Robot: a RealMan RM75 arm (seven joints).
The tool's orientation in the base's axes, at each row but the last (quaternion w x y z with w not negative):
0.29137 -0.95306 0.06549 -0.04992
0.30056 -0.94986 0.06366 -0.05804
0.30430 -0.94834 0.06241 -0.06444
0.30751 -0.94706 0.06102 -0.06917
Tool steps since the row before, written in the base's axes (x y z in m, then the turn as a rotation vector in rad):
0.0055 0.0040 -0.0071 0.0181 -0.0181 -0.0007
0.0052 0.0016 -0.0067 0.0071 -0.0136 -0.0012
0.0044 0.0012 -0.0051 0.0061 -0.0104 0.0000
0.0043 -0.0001 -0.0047 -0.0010 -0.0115 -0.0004
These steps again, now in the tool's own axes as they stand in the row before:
0.0044 0.0002 0.0088 0.0206 0.0135 -0.0069
0.0044 0.0021 0.0071 0.0090 0.0111 -0.0056
0.0037 0.0017 0.0055 0.0076 0.0079 -0.0049
0.0038 0.0025 0.0044 0.0008 0.0095 -0.0064

